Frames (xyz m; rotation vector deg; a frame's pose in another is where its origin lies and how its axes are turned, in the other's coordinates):
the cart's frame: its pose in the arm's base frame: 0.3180 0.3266 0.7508 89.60 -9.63 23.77
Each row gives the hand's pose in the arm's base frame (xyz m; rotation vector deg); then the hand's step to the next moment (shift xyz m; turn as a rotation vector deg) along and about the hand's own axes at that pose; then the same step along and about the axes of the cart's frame.
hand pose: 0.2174 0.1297 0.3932 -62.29 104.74 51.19
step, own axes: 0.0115 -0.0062 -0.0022 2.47 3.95 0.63
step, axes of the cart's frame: -0.0035 -0.0099 0.0081 -4.31 -0.26 -1.86
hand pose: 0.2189 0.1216 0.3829 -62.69 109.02 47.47
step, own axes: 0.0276 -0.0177 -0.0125 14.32 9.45 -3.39
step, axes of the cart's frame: -0.0089 -0.0188 0.0283 -17.06 -3.27 2.04
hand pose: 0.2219 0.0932 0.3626 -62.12 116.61 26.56
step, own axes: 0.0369 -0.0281 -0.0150 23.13 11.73 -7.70
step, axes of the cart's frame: -0.0100 -0.0158 0.0450 -25.78 -4.36 6.96
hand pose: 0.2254 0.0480 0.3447 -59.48 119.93 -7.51
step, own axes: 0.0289 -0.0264 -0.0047 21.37 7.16 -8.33
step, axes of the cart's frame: -0.0043 -0.0026 0.0391 -22.01 -2.28 9.37
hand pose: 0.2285 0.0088 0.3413 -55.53 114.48 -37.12
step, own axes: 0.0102 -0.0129 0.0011 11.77 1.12 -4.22
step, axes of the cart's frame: 0.0011 0.0038 0.0160 -10.39 -0.01 7.05
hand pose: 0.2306 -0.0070 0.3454 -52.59 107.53 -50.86
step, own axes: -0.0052 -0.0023 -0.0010 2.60 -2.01 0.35
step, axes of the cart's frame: 0.0036 0.0032 -0.0032 -0.42 0.75 3.19
